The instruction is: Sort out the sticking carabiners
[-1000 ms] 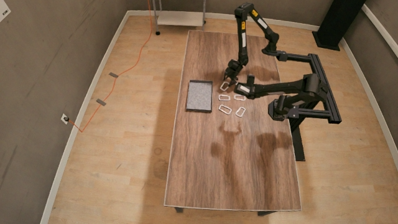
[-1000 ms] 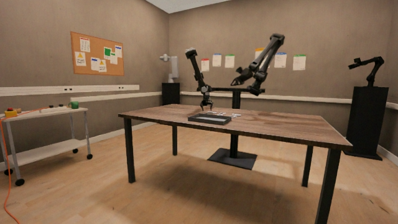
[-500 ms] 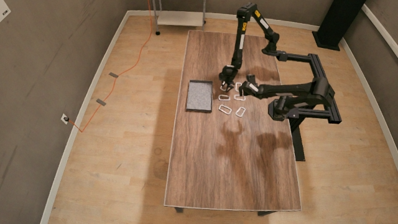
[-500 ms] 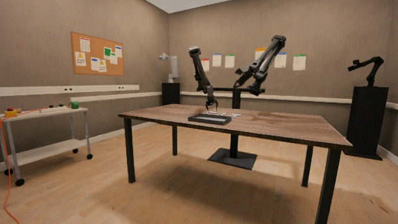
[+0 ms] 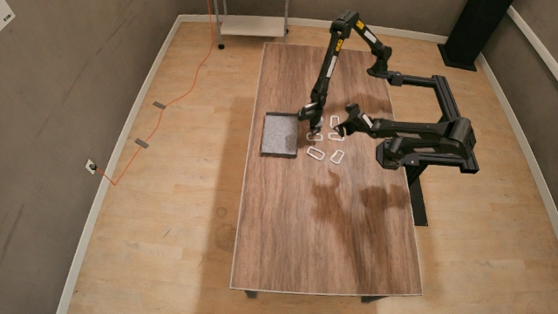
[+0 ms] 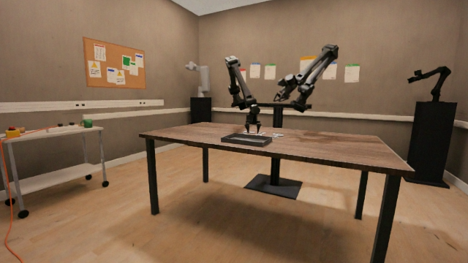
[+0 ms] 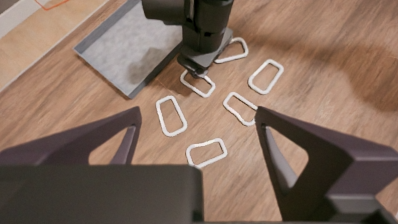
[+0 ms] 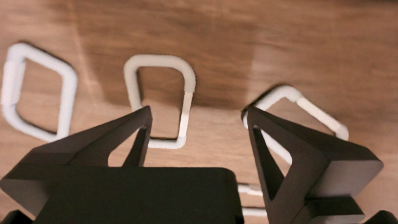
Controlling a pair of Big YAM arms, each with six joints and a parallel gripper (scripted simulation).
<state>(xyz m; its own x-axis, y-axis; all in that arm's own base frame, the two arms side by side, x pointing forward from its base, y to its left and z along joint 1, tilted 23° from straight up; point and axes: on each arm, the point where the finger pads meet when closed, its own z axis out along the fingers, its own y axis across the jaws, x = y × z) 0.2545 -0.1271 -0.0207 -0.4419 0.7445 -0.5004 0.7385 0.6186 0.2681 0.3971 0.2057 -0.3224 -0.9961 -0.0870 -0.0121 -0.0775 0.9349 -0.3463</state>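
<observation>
The grey tray lies 19 cm ahead of my right hand, 4 cm to the left of it and 2 cm below it.
</observation>
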